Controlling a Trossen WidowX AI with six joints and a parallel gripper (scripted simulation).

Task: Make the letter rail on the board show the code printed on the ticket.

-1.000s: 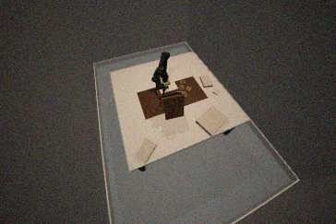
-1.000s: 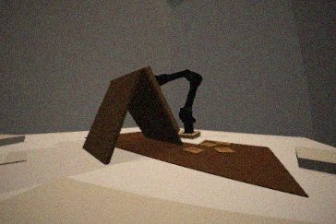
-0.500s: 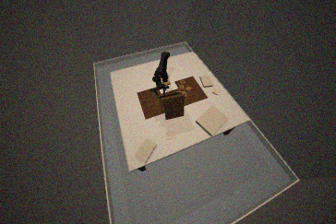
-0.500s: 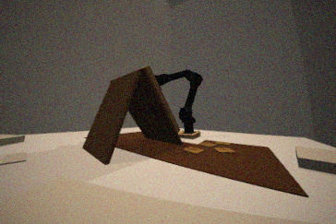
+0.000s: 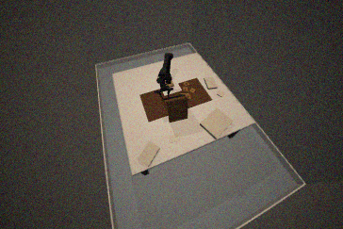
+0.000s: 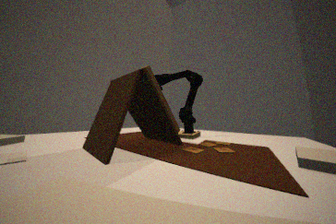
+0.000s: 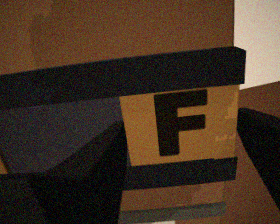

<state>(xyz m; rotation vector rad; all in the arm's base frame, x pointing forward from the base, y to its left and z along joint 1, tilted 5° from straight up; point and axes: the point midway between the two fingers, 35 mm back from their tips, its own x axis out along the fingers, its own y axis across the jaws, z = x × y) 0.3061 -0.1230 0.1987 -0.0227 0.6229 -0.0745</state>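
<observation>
Right now the white ticket is 80 mm below my gripper tip, 60 mm behind it and 50 mm to the left of it. Round my gripper tip: pale slip 350 mm ahead, 170 mm below, 20 mm to the right; brown mat 170 mm below, 150 mm to the left, 140 mm behind.
</observation>
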